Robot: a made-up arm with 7 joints.
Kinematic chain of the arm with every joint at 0, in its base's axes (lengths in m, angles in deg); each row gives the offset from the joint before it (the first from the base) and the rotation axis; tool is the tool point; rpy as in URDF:
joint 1: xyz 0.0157 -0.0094 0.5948 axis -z
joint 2: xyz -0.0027 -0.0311 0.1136 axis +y
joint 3: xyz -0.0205 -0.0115 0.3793 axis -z
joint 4: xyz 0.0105 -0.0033 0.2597 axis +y
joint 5: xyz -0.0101 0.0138 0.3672 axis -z
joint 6: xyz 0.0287 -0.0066 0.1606 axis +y
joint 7: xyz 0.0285 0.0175 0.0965 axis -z
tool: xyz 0.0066 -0.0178 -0.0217 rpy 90 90 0
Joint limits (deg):
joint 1: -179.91..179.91
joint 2: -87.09..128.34
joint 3: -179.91..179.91
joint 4: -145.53..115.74
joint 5: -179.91..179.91
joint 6: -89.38..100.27
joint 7: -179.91..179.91
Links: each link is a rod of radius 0.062 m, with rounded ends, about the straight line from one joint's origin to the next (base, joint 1, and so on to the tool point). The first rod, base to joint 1, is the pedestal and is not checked.
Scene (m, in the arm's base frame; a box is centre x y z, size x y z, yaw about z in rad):
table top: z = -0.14
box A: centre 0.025 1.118 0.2 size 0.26 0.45 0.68 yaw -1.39
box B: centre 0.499 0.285 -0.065 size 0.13 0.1 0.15 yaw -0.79
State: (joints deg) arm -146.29 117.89 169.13 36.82 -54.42 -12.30 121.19
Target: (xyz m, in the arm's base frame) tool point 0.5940 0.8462 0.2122
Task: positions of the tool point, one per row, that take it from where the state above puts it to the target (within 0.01 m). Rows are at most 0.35 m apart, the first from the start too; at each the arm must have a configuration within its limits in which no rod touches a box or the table.
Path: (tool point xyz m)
1: -0.7893 0.8443 0.8270
2: -0.6331 0.8627 1.1232
3: -0.4274 0.8094 1.3752
4: -0.1979 0.6871 1.5652
5: 0.0294 0.5074 1.6817
6: 0.0205 0.7361 1.5317
7: 0.0768 0.9250 1.3204
8: 0.1867 1.0459 1.0625
9: 0.3288 1.0774 0.7772
10: 0.4747 1.0099 0.4864
11: 0.5940 0.8462 0.2122

